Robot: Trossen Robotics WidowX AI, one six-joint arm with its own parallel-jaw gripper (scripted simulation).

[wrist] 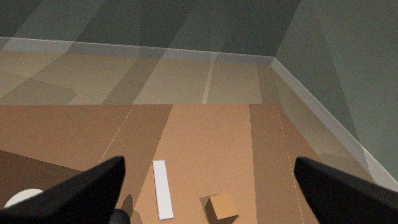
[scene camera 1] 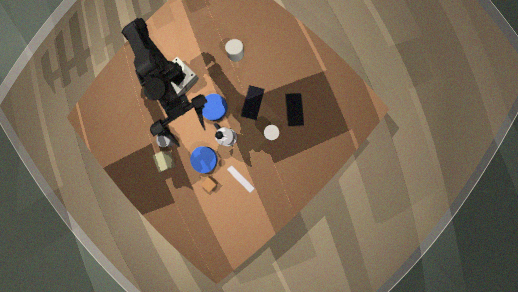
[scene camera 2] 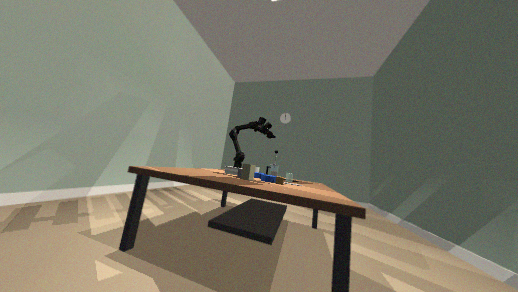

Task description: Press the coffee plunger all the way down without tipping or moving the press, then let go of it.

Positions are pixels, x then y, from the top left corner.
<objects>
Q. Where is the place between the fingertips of my gripper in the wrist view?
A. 211, 164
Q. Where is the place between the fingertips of my gripper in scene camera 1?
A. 192, 138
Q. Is my gripper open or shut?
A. Open.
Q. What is my gripper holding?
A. Nothing.
</objects>
